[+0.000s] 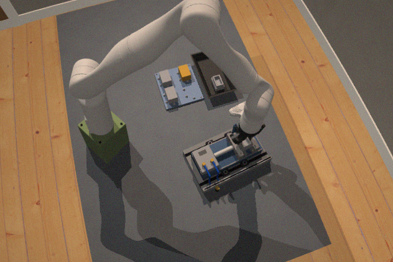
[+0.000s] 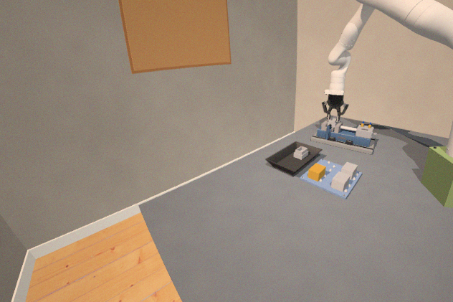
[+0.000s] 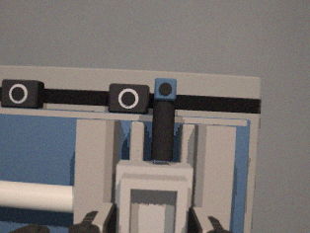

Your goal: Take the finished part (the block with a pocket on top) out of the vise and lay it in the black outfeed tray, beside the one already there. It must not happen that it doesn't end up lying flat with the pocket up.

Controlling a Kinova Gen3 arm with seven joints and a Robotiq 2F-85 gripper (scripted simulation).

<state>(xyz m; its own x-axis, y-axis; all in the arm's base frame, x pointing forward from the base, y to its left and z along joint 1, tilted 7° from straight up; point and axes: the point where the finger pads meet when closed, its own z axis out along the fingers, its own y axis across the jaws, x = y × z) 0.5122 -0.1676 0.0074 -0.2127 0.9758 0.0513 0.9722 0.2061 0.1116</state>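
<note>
Now: hand 8 cm past the cylinder rod, 2 cm to the left of it and 4 cm above it. From my hand the other things lie so: vise: 7 cm behind, 1 cm to the right, 8 cm below; then light blue fixture plate: 18 cm behind, 35 cm to the left, 12 cm below; then tray floor: 2 cm behind, 36 cm to the left, 11 cm below.
</note>
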